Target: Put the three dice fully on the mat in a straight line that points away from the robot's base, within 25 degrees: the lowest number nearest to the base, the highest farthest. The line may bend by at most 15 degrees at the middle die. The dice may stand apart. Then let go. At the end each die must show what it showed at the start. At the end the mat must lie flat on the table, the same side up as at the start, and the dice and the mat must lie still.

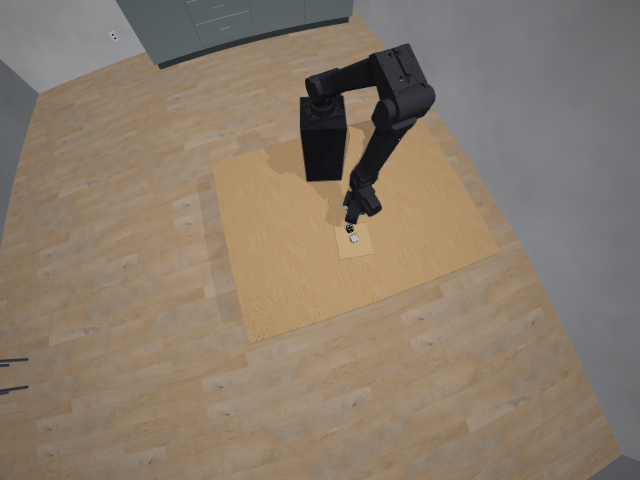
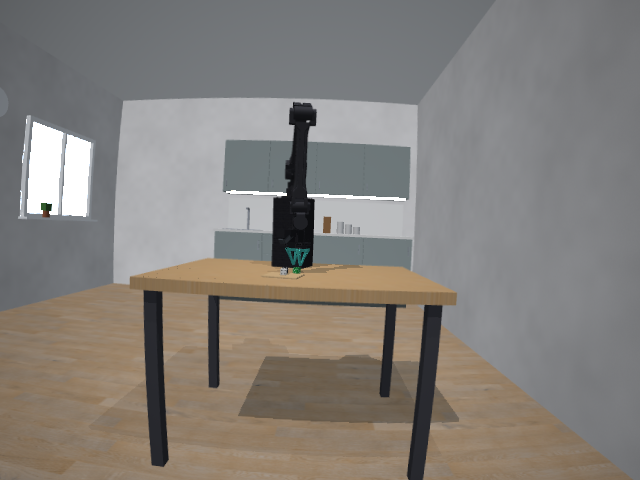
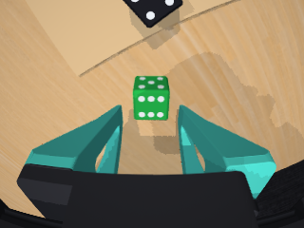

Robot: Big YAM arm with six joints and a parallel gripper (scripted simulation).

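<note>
Right now the green die is 3 cm below my hand. From my hand the other things lie so: mat (11 cm ahead, 4 cm to the right, 4 cm below); then white die (11 cm ahead, 4 cm to the right, 2 cm below); then black die (6 cm ahead, 4 cm to the right, 2 cm below).
</note>
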